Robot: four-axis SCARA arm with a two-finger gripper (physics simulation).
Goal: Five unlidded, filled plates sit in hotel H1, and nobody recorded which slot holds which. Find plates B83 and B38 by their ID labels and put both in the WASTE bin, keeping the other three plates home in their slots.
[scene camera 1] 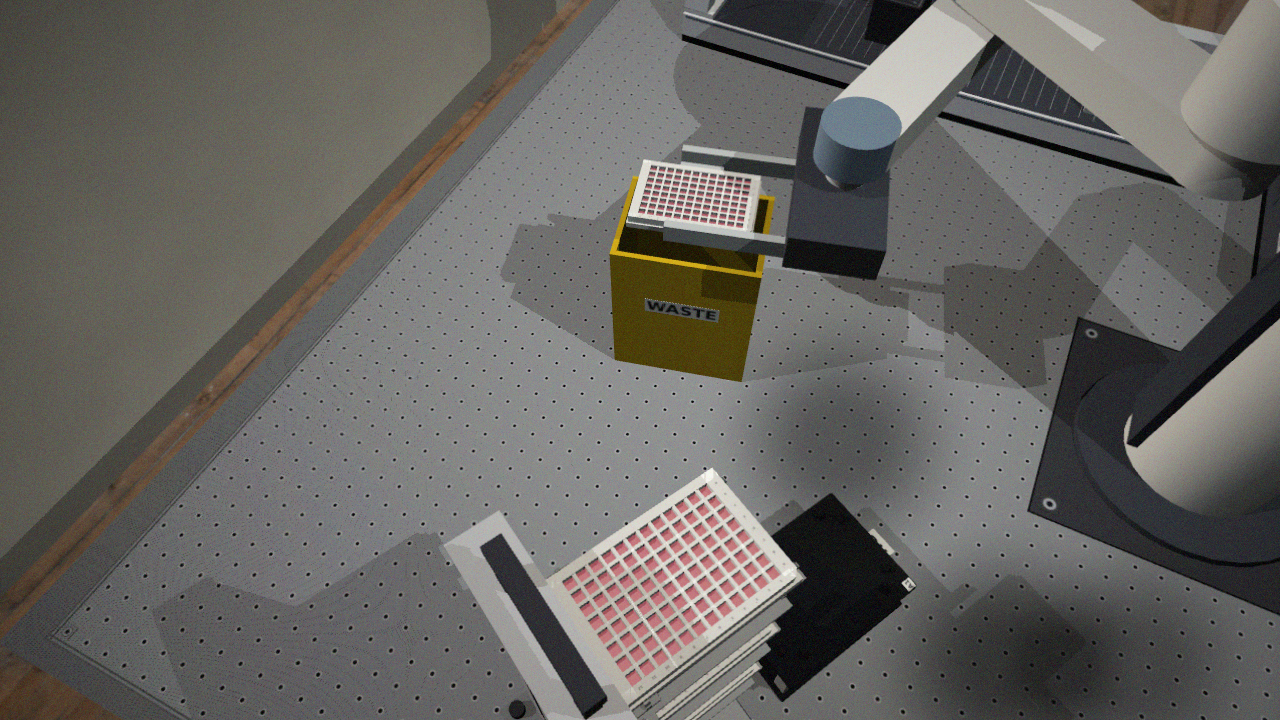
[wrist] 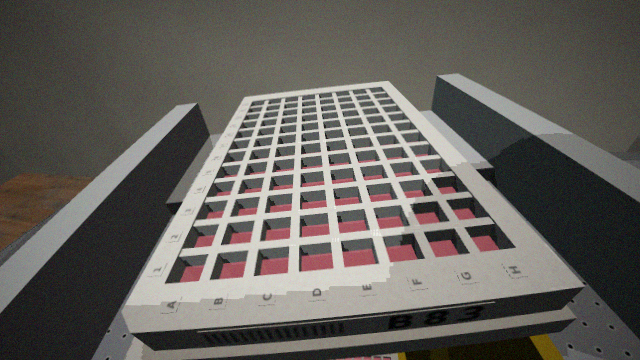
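Note:
My gripper is shut on plate B83, with one finger along each long side. The plate is level, unlidded and has pink-filled wells; its B83 label faces the wrist camera. It is held over the opening of the yellow WASTE bin, whose edge shows low in the wrist view. Hotel H1 stands at the bottom of the scene view with a pink-filled plate on top and edges of plates below it. Their ID labels cannot be read, so I cannot tell which is B38.
A black flat block lies right of the hotel. The robot's dark base plate is at the right, and a long dark tray-like unit is at the top. A sliver of pink wells shows at the wrist view's bottom edge; its place is unclear.

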